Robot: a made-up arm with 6 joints. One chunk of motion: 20 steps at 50 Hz.
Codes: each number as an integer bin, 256 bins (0 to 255) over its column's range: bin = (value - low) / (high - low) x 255, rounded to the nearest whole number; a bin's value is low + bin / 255 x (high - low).
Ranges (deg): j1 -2..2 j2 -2..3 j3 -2..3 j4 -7..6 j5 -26..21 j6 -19..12
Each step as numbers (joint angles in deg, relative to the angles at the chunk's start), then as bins.
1 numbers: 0.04 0.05 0.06 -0.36 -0.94 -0.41
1 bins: 130 105 105 130 136 153
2 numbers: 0.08 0.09 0.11 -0.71 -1.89 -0.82
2 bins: 133 107 108 123 131 150
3 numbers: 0.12 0.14 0.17 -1.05 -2.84 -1.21
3 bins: 135 109 111 117 126 146
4 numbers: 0.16 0.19 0.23 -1.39 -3.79 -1.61
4 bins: 138 112 114 110 121 143
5 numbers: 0.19 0.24 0.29 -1.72 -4.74 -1.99
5 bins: 140 114 117 104 115 140
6 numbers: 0.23 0.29 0.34 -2.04 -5.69 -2.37
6 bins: 142 117 119 97 110 137
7 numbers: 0.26 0.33 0.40 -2.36 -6.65 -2.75
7 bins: 144 119 122 91 105 134
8 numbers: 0.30 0.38 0.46 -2.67 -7.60 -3.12
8 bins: 147 121 125 85 100 131
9 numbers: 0.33 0.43 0.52 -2.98 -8.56 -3.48
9 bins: 149 124 129 79 95 128
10 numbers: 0.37 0.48 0.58 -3.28 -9.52 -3.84
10 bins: 151 126 132 73 89 125
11 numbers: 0.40 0.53 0.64 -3.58 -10.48 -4.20
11 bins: 153 129 135 67 84 122
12 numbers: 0.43 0.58 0.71 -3.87 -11.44 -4.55
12 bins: 155 132 138 61 79 119
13 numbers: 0.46 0.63 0.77 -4.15 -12.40 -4.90
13 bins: 157 134 141 56 74 116
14 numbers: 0.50 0.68 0.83 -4.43 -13.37 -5.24
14 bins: 159 137 144 50 69 113
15 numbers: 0.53 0.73 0.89 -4.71 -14.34 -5.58
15 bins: 161 139 147 45 63 110
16 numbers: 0.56 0.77 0.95 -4.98 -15.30 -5.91
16 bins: 163 141 150 40 58 108
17 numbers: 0.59 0.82 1.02 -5.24 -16.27 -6.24
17 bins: 165 144 154 35 53 105
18 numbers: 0.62 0.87 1.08 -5.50 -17.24 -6.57
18 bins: 167 146 157 29 48 102
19 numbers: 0.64 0.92 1.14 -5.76 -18.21 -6.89
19 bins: 168 149 160 24 42 100
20 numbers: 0.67 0.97 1.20 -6.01 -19.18 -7.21
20 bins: 170 151 163 19 37 97
